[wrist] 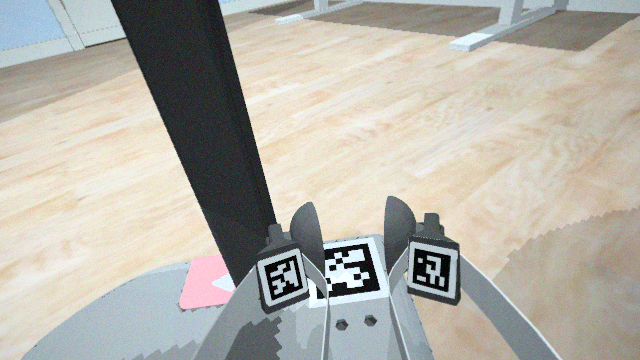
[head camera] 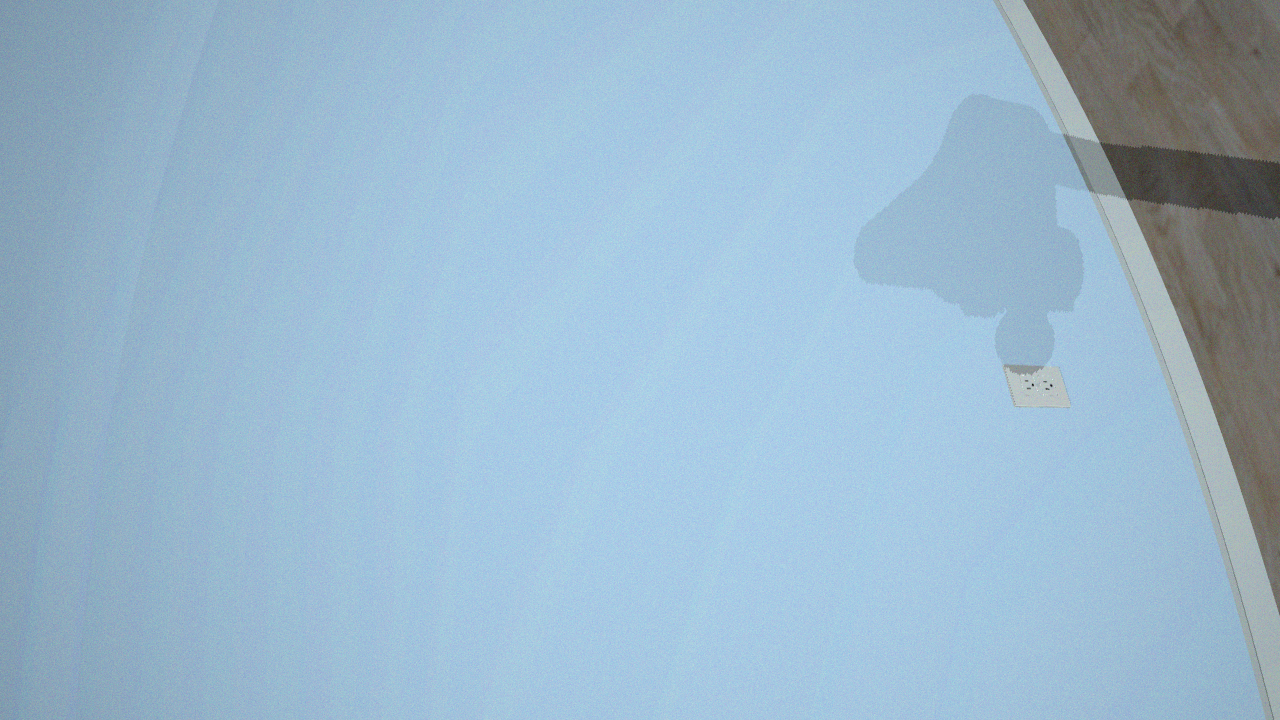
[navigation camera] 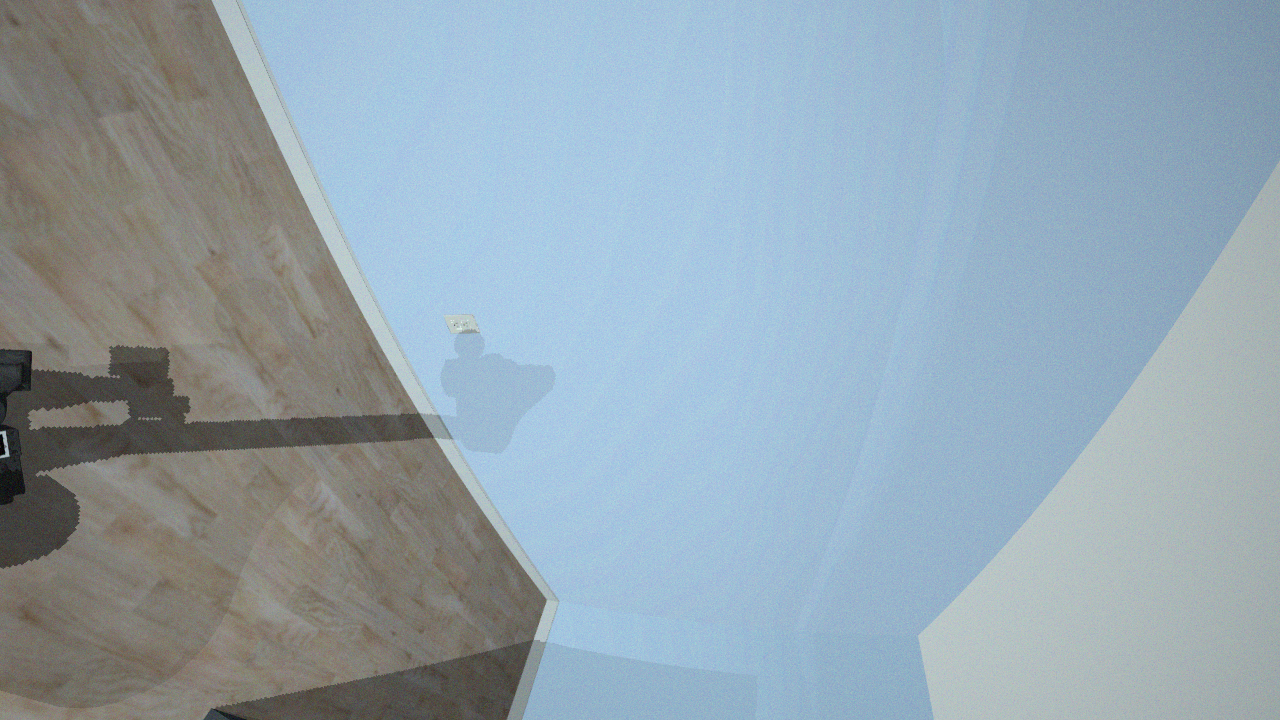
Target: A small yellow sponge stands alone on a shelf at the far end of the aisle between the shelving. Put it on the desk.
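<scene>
The small yellow sponge and its shelf do not show in these views. The desk's white legs and feet (wrist: 482,37) stand on the floor at the top of the wrist view; its top is out of view. My gripper (wrist: 351,226) is open in the wrist view, with its two dark fingertips apart and no object between them. It is over my grey base and well away from the desk.
A black mast (wrist: 195,115) rises left of the fingers. A blue wall (head camera: 537,358) (navigation camera: 716,268) with an outlet (head camera: 1038,386) (navigation camera: 461,324) meets the wood floor (head camera: 1190,107) (navigation camera: 179,223). A white door (wrist: 90,22) shows at upper left.
</scene>
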